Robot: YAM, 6 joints.
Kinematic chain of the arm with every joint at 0, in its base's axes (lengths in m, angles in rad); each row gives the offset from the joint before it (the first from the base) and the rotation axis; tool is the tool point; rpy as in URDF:
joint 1: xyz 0 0 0.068 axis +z
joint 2: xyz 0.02 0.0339 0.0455 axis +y
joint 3: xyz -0.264 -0.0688 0 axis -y
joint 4: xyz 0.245 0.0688 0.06 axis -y
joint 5: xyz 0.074 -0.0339 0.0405 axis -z
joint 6: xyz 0.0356 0 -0.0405 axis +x
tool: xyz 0 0 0 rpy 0 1.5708 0
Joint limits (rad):
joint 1: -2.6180..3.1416
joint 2: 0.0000..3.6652
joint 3: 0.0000..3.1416
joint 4: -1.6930..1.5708
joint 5: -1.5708..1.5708
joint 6: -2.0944..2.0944
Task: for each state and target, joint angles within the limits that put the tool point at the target. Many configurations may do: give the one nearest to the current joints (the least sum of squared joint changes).
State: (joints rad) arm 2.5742 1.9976 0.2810 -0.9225 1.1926 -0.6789
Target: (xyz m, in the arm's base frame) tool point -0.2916 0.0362 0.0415
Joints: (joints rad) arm 3.1289 2.1643 0.9741 -0.6356 1.1502 -0.6789
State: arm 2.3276 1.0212 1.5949 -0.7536 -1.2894 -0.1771
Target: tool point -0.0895 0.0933 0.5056
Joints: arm 2.0692 0.9791 1.5770 -0.7706 -1.2713 -0.1771
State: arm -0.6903 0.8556 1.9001 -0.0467 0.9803 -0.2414
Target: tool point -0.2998 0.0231 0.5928
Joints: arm -0.1743 0.5988 2.2710 0.0766 0.9633 -0.2414
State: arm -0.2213 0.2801 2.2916 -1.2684 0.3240 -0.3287
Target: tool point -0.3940 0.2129 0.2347
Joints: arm -0.5210 0.0000 2.8043 -1.6887 0.3279 -0.3287
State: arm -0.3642 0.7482 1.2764 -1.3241 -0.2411 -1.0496
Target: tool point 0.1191 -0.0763 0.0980
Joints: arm -0.6074 1.5470 0.5051 -0.9821 -0.1499 -1.0496
